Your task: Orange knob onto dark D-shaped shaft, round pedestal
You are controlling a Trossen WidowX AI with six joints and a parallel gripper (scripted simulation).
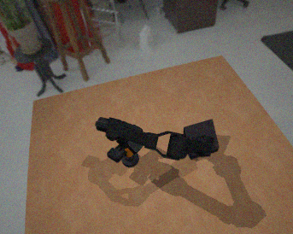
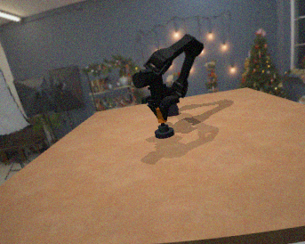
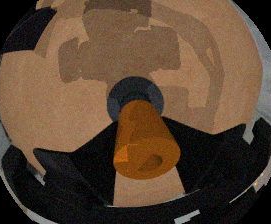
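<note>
The orange knob is 2 cm above my gripper tip. The rest, counted from my gripper tip: round pedestal (4 cm below).
</note>
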